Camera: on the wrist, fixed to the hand. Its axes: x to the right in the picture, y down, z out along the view.
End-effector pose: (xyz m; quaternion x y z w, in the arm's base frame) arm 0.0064 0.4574 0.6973 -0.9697 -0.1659 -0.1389 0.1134
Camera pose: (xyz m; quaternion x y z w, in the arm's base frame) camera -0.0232 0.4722 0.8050 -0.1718 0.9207 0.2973 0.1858
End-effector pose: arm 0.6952 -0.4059 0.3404 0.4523 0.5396 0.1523 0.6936
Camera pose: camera 0.5953 -0.3738 0.2992 -0.6102 0.5572 -0.5550 0.0955
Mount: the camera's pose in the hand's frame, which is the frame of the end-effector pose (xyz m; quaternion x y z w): 0.0105 -0.0428 -0.1037 -0.0821 0.1769 -0.9808 0.0064
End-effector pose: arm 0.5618 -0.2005 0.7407 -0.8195 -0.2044 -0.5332 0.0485
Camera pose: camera 0.4603 -0.1893 0.7884 -0.2856 0.7527 0.2127 0.5538
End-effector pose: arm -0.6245 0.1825 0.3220 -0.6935 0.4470 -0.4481 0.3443
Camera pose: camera -0.7054 0.1803 0.4004 0.3918 0.5796 0.4265 0.5733
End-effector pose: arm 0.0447 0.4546 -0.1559 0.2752 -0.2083 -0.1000 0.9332
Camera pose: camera 0.0970 0.4649 -0.2552 -0.1471 -0.4419 0.8843 0.0327
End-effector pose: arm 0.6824 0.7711 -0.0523 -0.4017 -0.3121 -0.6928 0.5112
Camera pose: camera 0.6151 0.6910 -0.0941 -0.3841 0.2487 0.6025 0.6540
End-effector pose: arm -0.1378 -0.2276 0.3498 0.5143 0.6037 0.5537 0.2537
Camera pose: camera -0.2468 -0.2543 0.3395 -0.7076 0.5077 -0.1047 0.4801
